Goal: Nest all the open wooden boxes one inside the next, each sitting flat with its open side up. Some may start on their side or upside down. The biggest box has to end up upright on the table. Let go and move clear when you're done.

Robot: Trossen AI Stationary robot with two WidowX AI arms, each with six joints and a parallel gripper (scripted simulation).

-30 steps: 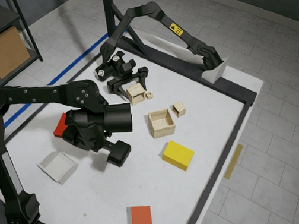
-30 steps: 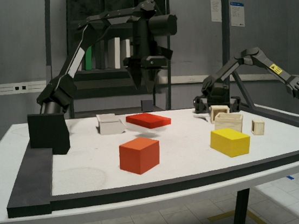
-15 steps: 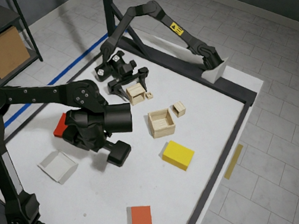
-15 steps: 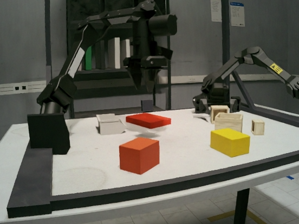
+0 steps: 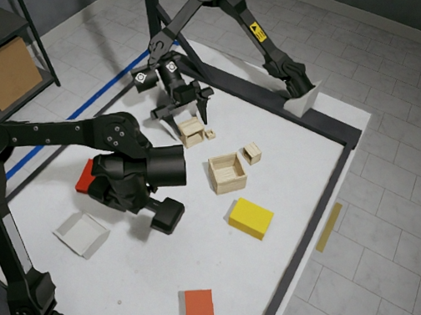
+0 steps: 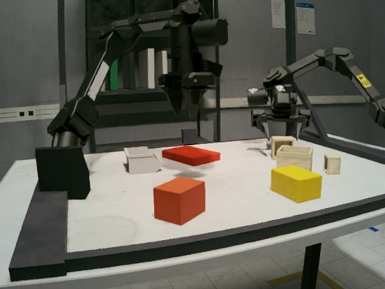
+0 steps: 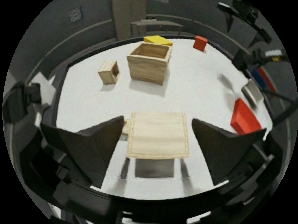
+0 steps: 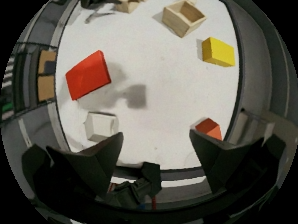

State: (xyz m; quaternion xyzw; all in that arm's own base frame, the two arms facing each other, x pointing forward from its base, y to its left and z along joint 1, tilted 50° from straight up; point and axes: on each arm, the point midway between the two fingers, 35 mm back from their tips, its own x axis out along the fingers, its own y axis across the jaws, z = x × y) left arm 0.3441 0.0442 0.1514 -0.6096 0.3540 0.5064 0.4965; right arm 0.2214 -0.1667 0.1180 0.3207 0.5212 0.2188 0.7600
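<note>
My left gripper is now 50 mm above the medium wooden box. Also, from my left hand: biggest wooden box 180 mm ahead, 50 mm to the right, 60 mm below; then small wooden box 190 mm ahead, 60 mm to the left, 60 mm below; then tiny wooden box 50 mm ahead, 40 mm to the left, 70 mm below.
</note>
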